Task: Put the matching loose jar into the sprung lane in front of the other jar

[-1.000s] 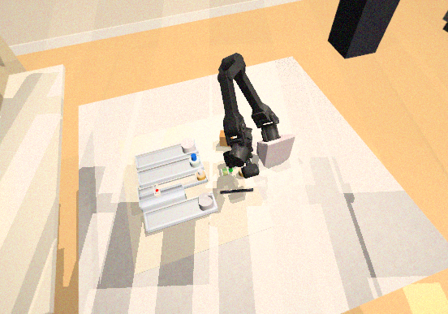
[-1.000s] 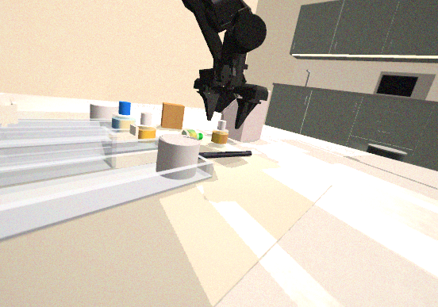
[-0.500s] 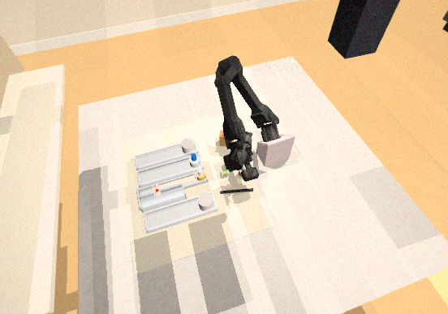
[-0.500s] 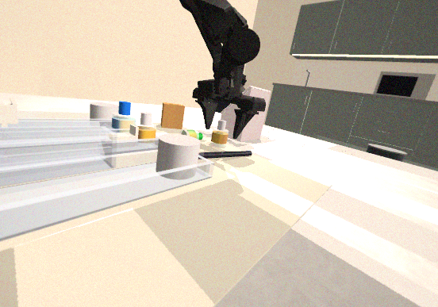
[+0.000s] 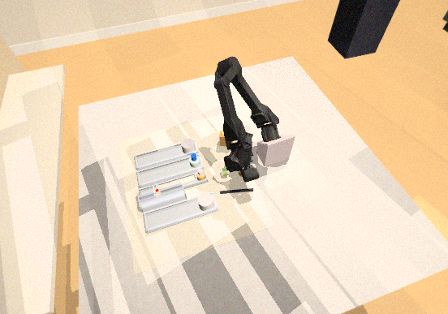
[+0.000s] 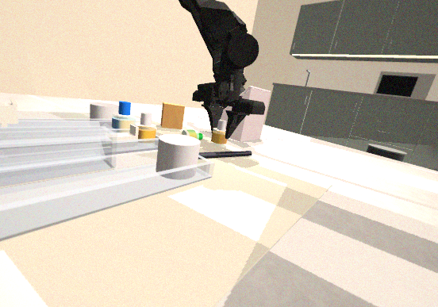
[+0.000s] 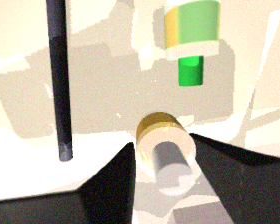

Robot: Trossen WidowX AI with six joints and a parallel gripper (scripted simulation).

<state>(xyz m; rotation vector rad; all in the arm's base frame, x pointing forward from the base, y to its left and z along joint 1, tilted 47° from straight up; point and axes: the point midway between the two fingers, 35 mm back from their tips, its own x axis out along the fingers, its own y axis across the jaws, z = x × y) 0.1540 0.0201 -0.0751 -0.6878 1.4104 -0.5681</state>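
Now: gripper tip 5 cm short of the black rod, 7 cm to the right of it and 2 cm above it. Round my gripper tip: lane rack: 33 cm ahead; then red dot: 37 cm ahead, 2 cm to the left, 5 cm above.
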